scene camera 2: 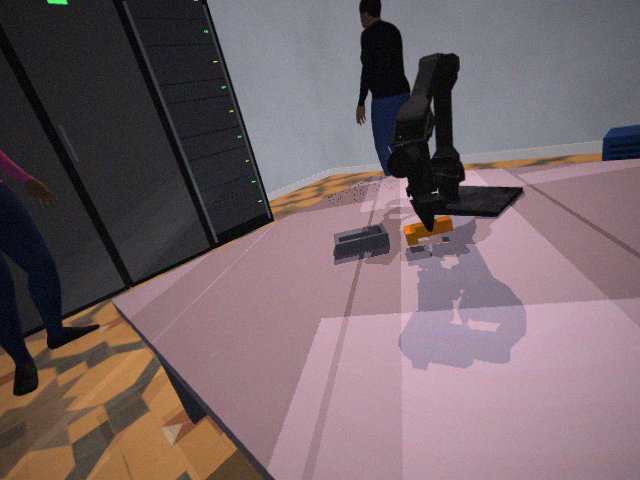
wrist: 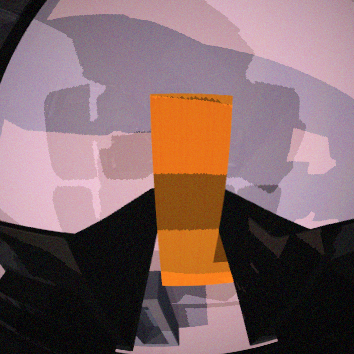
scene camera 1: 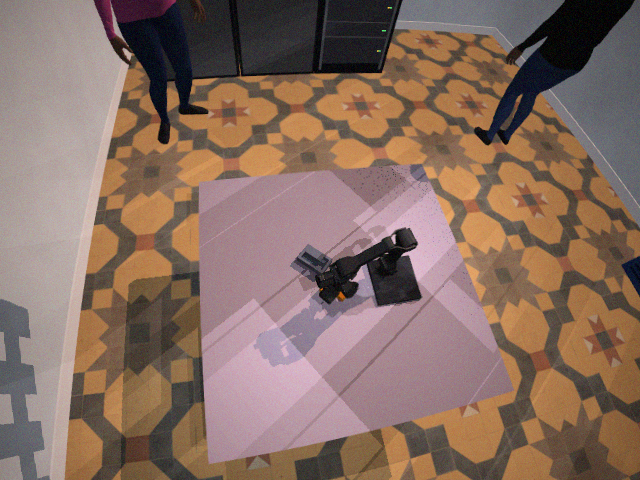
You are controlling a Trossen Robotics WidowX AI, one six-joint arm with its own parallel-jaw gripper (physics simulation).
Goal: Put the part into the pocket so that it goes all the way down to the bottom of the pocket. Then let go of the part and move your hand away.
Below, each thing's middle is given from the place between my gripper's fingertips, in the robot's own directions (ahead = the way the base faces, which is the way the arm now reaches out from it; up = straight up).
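Scene:
Orange part [scene camera 2: 413,232], 10 mm to the right of my hand, 10 mm ahead of it.

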